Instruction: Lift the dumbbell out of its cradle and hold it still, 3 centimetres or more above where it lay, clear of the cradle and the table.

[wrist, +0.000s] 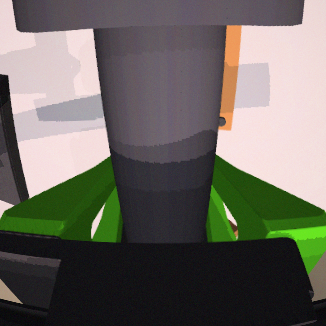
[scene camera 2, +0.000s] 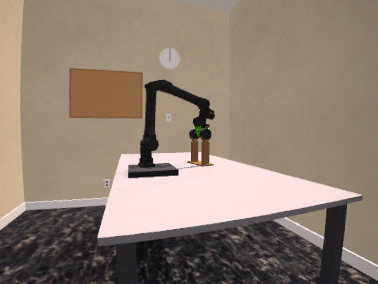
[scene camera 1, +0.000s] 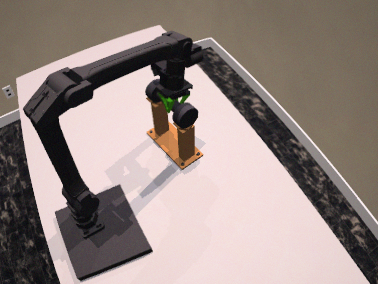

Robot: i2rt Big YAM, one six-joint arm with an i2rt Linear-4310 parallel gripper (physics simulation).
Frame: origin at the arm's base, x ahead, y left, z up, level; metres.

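Seen in the pictures: gripper, fingertip midpoint: point(wrist: 163, 160) point(scene camera 1: 172, 110); arm's base, origin of the base link: point(scene camera 2: 146, 165) point(scene camera 1: 87, 219).
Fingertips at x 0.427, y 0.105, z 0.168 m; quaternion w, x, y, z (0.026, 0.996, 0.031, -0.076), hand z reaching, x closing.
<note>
Offsets run from my fingertips to a thing's top centre. "spot": to the spot under its first point. Level surfaces: height alone.
The dark grey dumbbell {dx +0.003, dy +0.015, dz +0.062 m} point(scene camera 1: 185, 114) point(scene camera 2: 206, 134) point(wrist: 162, 90) lies level, with its two round heads over the two posts of the orange cradle {dx +0.003, dy +0.015, dz +0.005 m} point(scene camera 1: 186, 143) point(scene camera 2: 205, 153) point(wrist: 232, 75). In scene camera 1 the near head sits at the top of its post. My gripper point(scene camera 1: 175, 102) point(scene camera 2: 200, 132) point(wrist: 163, 160) points down from above and is shut on the dumbbell's handle. In the wrist view its green fingers press against the handle from both sides, between the heads. The far head is partly hidden by my gripper in scene camera 1.
The cradle's base plate {spot: dx -0.015, dy +0.012, dz -0.192 m} point(scene camera 1: 170, 145) is on the white table {dz -0.200 m} point(scene camera 1: 240, 210) point(scene camera 2: 225, 200). The arm's dark base plate point(scene camera 1: 107, 245) point(scene camera 2: 152, 171) stands at the table's left side in scene camera 1. The table's long edge runs to the right of the cradle there.
</note>
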